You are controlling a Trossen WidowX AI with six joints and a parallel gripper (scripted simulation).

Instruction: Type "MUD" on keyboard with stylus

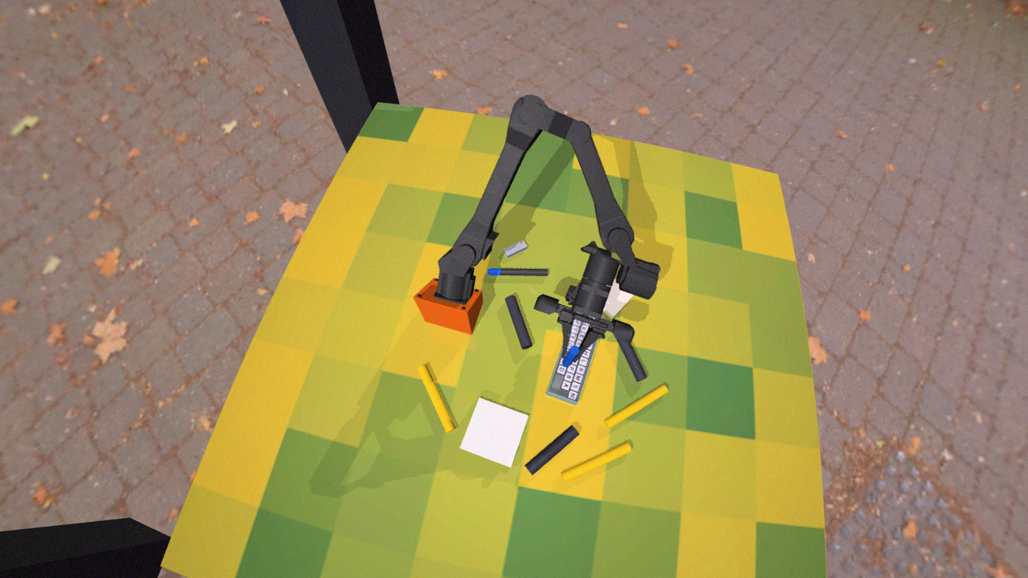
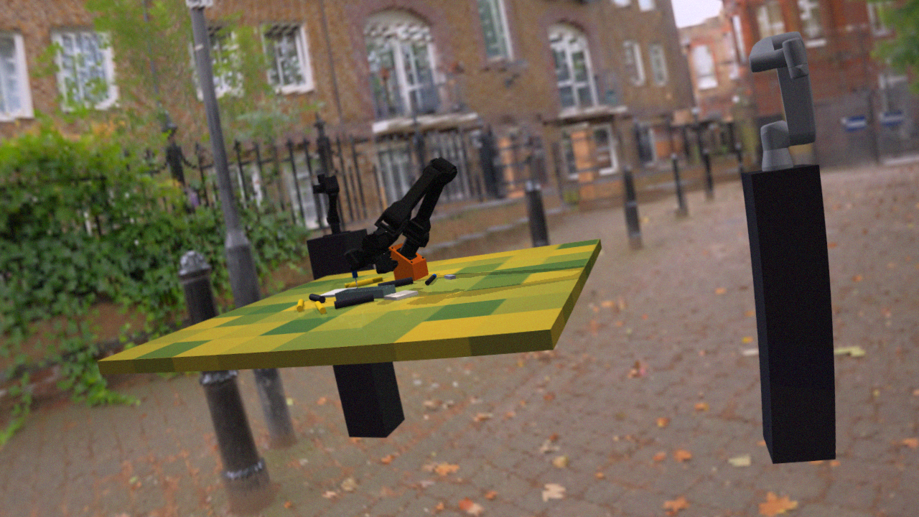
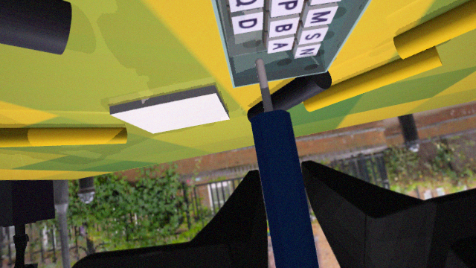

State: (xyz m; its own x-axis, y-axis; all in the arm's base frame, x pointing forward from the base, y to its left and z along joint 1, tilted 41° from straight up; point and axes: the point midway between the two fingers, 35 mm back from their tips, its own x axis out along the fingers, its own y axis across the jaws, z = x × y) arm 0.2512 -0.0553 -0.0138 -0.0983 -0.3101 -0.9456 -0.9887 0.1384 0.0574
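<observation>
My gripper tip is now 8 cm above the D key. Also, from my gripper tip: m key (8 cm below, 4 cm ahead, 1 cm to the right); white pad (15 cm to the right, 11 cm behind, 9 cm below); blue stylus (1 cm below).
</observation>
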